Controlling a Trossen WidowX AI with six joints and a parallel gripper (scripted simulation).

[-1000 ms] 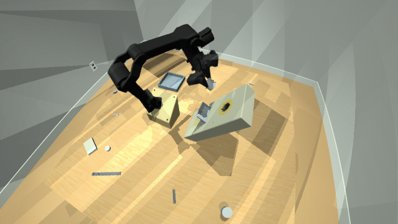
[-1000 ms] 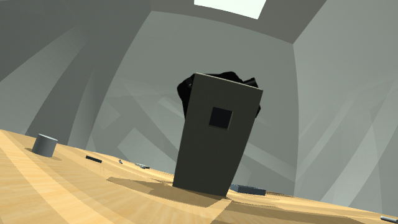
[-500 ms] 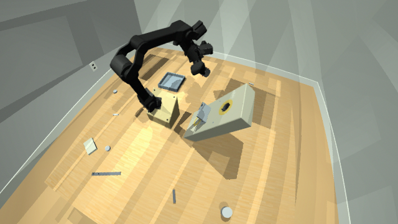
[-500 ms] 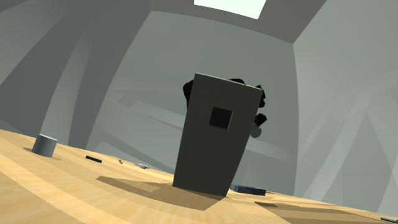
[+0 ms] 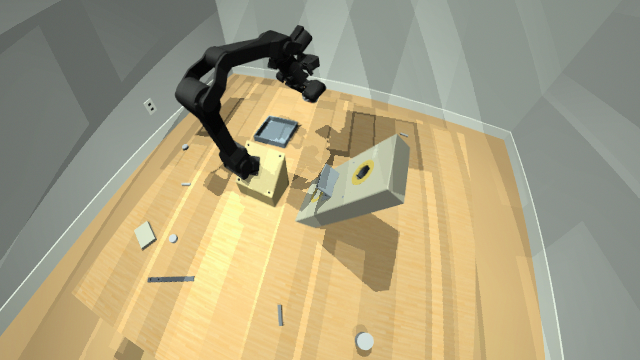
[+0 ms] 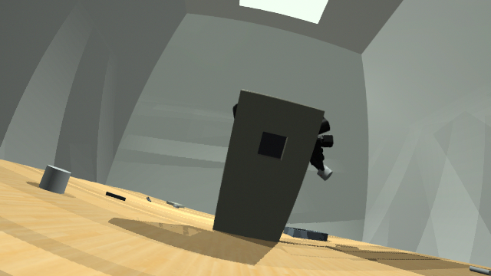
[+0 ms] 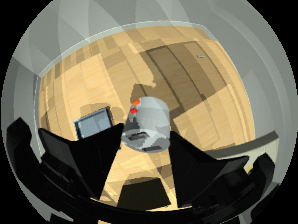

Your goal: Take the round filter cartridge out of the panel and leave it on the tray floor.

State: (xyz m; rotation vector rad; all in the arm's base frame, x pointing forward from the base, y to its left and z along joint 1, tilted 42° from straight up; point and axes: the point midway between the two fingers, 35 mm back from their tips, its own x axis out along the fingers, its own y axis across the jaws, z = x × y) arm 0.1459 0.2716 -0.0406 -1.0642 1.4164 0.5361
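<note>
My gripper tip is now 17 cm past the grey-blue tray, 4 cm to the right of it and 25 cm above it. The rest, counted from my gripper tip: round filter cartridge: right at my gripper tip; then cream service panel: 19 cm ahead, 27 cm to the right, 10 cm below; then short bar: 10 cm ahead, 65 cm to the right, 26 cm below.
</note>
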